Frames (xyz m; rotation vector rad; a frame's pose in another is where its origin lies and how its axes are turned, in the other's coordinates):
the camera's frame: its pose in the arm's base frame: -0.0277 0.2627 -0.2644 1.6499 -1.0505 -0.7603
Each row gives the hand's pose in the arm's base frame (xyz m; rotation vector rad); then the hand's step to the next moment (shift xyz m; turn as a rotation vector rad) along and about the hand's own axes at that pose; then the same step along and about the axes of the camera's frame.
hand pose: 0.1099 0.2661 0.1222 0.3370 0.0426 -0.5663
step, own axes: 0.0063 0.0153 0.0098 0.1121 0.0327 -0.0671
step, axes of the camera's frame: 0.0005 0.0081 -0.0174 0.0585 -0.0959 -0.0743
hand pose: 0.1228 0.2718 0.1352 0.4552 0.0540 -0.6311
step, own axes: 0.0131 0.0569 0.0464 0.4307 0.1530 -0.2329
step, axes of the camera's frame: 0.0050 0.0461 -0.0584 0.2227 -0.3417 -0.3111
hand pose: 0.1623 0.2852 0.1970 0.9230 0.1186 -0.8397
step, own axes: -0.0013 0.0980 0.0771 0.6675 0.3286 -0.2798
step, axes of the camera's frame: 0.0434 0.0974 -0.0646 0.3919 -0.4324 -0.5397
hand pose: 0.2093 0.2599 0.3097 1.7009 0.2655 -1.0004
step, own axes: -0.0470 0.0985 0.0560 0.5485 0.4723 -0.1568
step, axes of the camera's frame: 0.0682 0.1018 -0.0049 0.4889 -0.2341 -0.5047
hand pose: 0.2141 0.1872 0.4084 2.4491 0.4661 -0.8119
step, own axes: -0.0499 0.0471 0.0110 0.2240 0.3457 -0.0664
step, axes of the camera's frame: 0.0383 0.0513 0.0269 0.3412 -0.0461 -0.2357
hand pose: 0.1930 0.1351 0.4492 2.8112 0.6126 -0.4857
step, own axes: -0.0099 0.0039 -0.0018 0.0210 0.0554 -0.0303
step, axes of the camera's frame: 0.0033 0.0081 0.0063 0.0514 0.0171 -0.0386
